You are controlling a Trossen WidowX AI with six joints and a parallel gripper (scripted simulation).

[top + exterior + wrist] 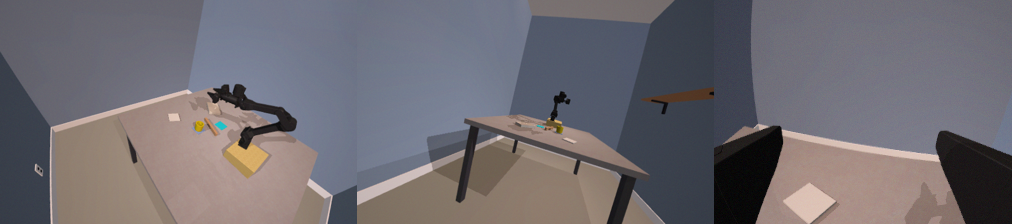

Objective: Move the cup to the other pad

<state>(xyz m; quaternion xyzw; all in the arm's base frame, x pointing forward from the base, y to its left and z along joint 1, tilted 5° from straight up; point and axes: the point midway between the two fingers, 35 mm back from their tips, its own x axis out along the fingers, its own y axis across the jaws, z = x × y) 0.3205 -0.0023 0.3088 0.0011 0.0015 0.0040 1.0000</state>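
My gripper tip is 20 mm past the yellow cup, 40 mm to the right of it and 330 mm above it. Round my gripper tip: wooden bar (80 mm behind, 60 mm to the right, 360 mm below); light blue pad (20 mm behind, 40 mm to the left, 370 mm below); teal pad (140 mm behind, 170 mm to the right, 370 mm below).
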